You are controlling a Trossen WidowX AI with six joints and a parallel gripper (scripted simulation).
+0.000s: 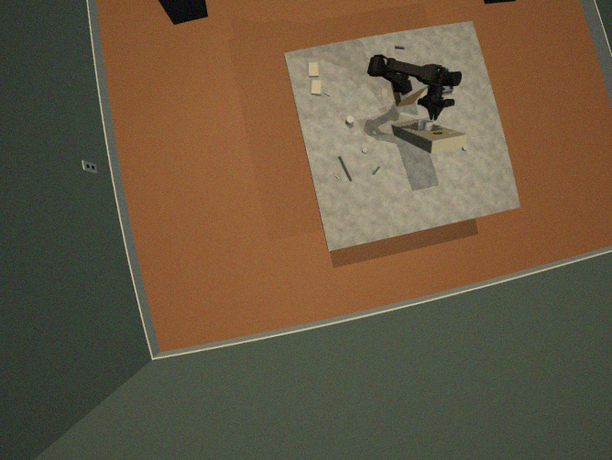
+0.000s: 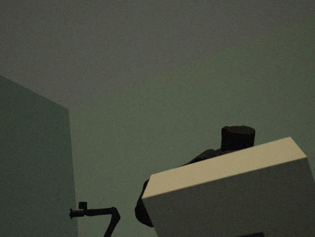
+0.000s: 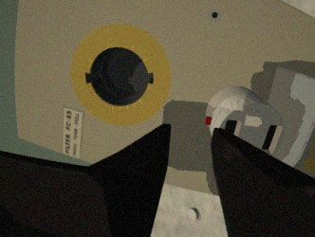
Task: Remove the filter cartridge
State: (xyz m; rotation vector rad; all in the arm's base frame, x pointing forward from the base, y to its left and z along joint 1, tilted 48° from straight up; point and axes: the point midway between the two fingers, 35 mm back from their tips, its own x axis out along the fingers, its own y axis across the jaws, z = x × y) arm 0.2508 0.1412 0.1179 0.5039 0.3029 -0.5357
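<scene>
The round filter cartridge lies 50 mm below my gripper tip. From my gripper tip the other things lie so: grey square tray (340 mm behind, 270 mm to the left, 260 mm below).
</scene>
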